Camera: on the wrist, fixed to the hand. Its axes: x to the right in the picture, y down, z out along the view.
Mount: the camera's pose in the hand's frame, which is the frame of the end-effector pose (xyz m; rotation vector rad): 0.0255 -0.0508 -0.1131 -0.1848 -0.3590 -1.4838
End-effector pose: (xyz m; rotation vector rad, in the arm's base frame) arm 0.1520 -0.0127 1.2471 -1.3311 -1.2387 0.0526
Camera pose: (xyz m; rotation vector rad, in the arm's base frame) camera 0.2103 -0.0905 1.3282 -0.2682 -2.2993 -0.9110
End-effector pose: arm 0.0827 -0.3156 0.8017 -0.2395 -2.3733 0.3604
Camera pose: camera 0.1376 -0.3351 0.9141 1.5233 -2.2233 -0.5631
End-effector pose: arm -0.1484 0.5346 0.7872 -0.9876 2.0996 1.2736
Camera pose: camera -0.1287 0.4096 0.7918 -1.6822 0.5398 0.6862
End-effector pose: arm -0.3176 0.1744 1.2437 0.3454 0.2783 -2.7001
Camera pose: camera -0.3388 0.2382 1.1364 0.3705 -0.4950 2.0553
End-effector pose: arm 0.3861 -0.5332 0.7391 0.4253 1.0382 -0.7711
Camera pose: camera 0.2871 -0.5032 0.6661 -0.7629 0.9564 -1.9341
